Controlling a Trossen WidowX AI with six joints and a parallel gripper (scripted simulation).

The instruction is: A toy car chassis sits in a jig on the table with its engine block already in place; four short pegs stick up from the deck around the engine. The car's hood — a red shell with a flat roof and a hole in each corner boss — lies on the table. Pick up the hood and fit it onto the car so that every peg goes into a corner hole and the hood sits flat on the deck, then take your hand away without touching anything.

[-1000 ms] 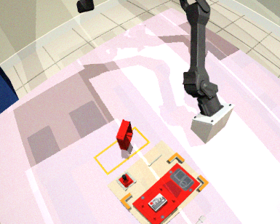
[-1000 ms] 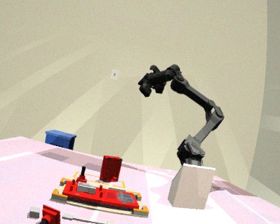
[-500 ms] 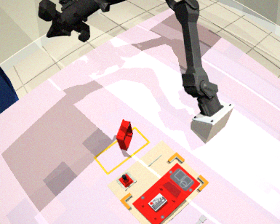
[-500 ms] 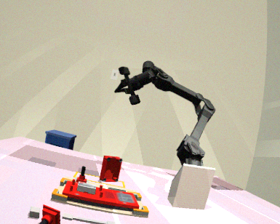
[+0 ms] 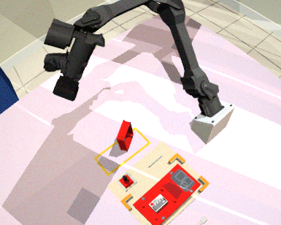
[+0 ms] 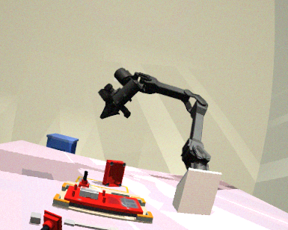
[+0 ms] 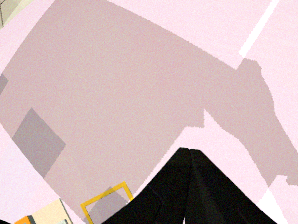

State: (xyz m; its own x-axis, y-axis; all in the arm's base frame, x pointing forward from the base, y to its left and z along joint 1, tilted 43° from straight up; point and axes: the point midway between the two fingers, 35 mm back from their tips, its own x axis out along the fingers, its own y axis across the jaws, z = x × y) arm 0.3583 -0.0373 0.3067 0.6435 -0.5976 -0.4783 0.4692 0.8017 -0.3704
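The red hood is 190 mm below my gripper tip, 130 mm to the left of it and 110 mm behind it. The rest, counted from my gripper tip: grey engine block 380 mm to the left, 210 mm below, 80 mm behind.
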